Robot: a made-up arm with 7 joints.
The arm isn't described. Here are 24 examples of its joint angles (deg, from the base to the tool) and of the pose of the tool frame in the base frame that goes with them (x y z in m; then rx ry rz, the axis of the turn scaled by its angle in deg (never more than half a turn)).
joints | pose
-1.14 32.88 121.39 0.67 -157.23 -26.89 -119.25 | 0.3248 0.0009 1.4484 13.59 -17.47 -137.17
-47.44 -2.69 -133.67 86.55 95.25 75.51 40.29 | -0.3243 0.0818 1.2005 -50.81 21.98 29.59
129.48 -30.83 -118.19 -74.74 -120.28 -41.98 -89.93 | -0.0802 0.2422 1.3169 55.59 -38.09 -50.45
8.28 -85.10 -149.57 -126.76 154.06 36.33 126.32 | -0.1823 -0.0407 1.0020 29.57 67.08 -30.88
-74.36 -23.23 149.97 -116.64 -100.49 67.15 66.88 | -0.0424 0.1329 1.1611 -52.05 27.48 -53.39
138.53 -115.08 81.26 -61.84 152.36 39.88 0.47 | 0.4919 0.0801 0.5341 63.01 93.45 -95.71
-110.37 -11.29 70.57 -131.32 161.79 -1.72 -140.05 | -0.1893 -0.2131 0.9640 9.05 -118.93 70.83
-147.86 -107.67 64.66 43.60 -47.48 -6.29 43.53 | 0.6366 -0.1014 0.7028 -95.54 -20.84 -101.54
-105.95 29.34 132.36 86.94 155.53 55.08 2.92 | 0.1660 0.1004 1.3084 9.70 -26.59 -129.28
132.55 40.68 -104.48 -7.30 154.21 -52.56 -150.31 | -0.1983 -0.3694 1.3679 64.01 24.91 46.16
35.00 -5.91 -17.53 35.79 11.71 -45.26 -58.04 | 0.1480 0.0465 1.4842 4.14 36.21 94.66
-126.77 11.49 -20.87 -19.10 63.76 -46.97 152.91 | -0.0822 -0.0160 1.4753 82.60 3.56 -2.36
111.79 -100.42 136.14 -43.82 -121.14 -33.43 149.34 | 0.4019 0.5562 0.7315 73.99 131.99 53.64
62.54 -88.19 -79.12 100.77 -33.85 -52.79 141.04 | 0.1172 0.5105 0.8948 -24.39 -33.35 -61.05
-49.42 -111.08 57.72 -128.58 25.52 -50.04 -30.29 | -0.2408 0.0785 0.6392 -29.83 -98.01 -112.50
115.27 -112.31 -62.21 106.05 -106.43 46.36 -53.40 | 0.4259 0.1518 0.7209 140.30 48.82 62.67
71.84 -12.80 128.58 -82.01 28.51 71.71 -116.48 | 0.1794 0.0946 1.3445 -1.07 5.40 -23.94
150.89 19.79 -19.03 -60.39 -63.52 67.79 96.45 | 0.0126 -0.0093 1.4276 10.27 23.67 -121.56
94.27 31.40 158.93 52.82 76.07 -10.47 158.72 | -0.1316 -0.0235 1.4294 31.12 -45.62 -46.80
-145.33 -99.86 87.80 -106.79 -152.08 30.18 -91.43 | 0.0468 -0.3619 0.7496 107.44 -54.35 -105.07
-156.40 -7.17 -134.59 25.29 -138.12 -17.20 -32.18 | 0.1598 -0.2314 1.4565 19.66 -10.12 170.48
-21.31 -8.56 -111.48 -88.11 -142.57 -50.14 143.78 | 0.1232 -0.1455 1.3033 -21.61 -3.84 -125.56
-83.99 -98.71 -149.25 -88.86 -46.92 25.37 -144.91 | 0.1206 -0.4527 0.9422 -74.04 -9.94 -161.46
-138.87 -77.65 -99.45 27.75 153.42 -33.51 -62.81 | 0.3283 -0.6115 0.8748 4.84 -99.39 140.93
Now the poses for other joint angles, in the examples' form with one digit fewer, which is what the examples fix.
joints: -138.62 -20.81 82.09 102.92 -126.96 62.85 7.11
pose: 0.168 0.188 1.154 -6.1 -45.6 -44.1
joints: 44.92 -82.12 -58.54 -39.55 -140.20 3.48 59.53
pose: -0.549 0.434 0.774 -127.5 75.8 78.2
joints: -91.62 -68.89 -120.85 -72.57 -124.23 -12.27 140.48
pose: 0.204 -0.416 1.132 18.2 27.6 -65.0
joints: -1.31 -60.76 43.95 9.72 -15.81 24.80 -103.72
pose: -0.538 -0.042 1.242 -26.4 13.5 149.4
